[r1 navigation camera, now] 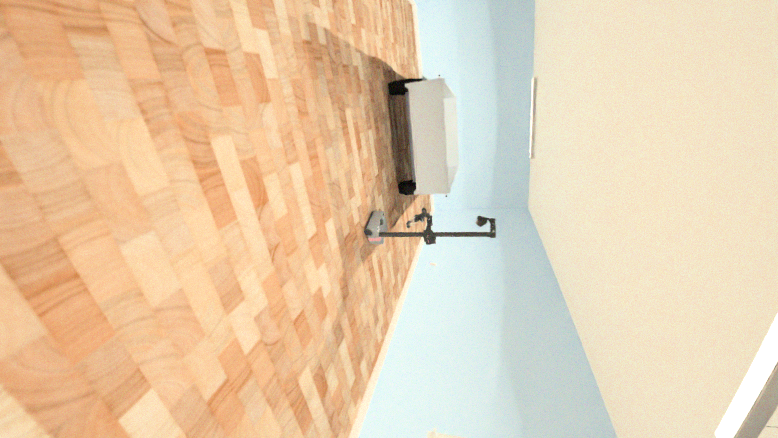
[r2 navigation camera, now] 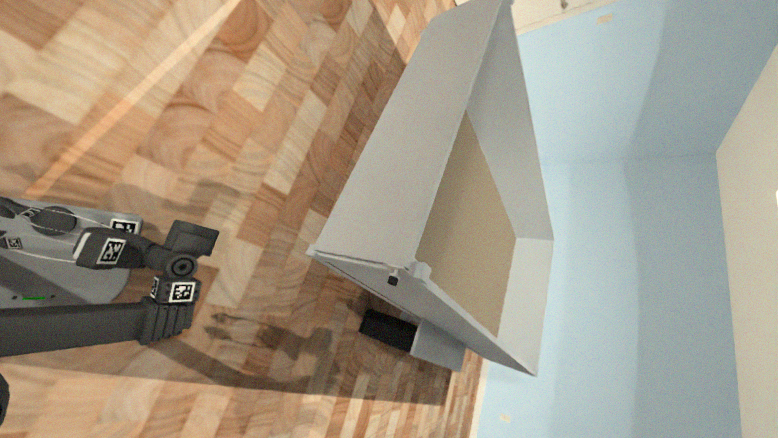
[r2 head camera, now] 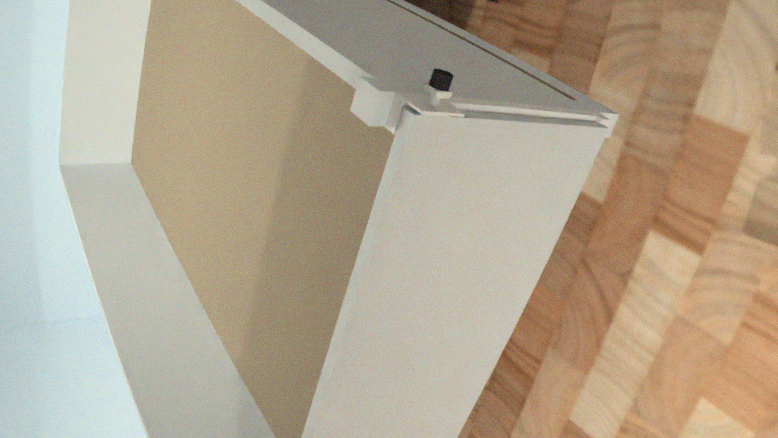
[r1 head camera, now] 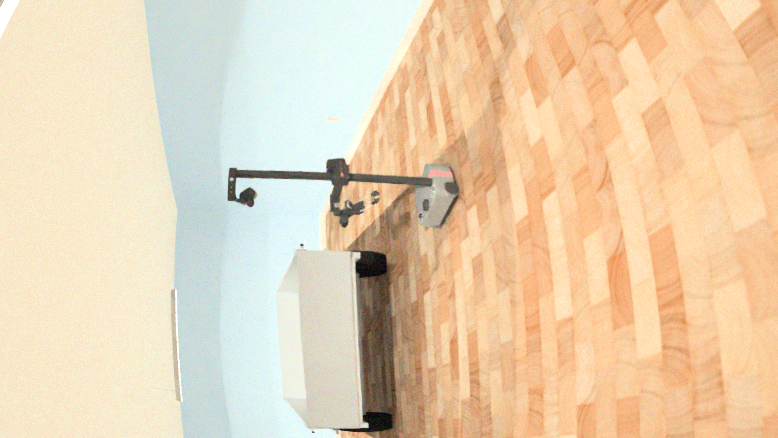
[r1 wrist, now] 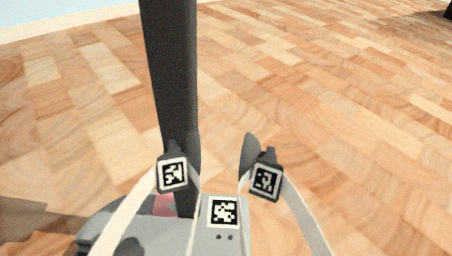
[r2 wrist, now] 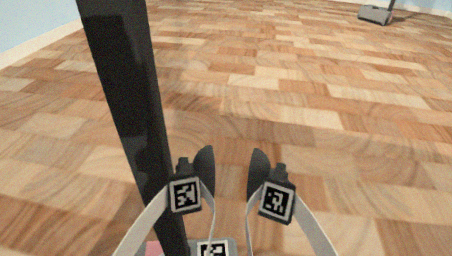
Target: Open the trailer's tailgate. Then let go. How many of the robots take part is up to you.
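The white trailer's tailgate [r1 head camera: 329,337] [r1 navigation camera: 427,138] [r2 head camera: 462,244] [r2 navigation camera: 413,130] stands upright between its side walls. A black latch knob [r2 head camera: 440,79] [r2 navigation camera: 393,279] sits on the side wall [r2 navigation camera: 435,307] at the tailgate's top corner. A second small knob [r1 head camera: 313,431] shows at the opposite corner in the r1 head view. r1's gripper [r1 wrist: 220,157] is open and empty over its own base, far from the trailer. r2's gripper [r2 wrist: 231,170] [r1 head camera: 375,196] is open and empty, folded back over its base, apart from the knob and tailgate.
r2's base [r1 head camera: 435,195] [r1 navigation camera: 375,227] stands close to the trailer's knob-side corner. A black wheel [r2 navigation camera: 388,329] and a grey fender [r2 navigation camera: 438,345] stick out from that side wall. r1's base [r2 wrist: 374,15] is far off across the wooden floor. Blue walls stand behind the trailer.
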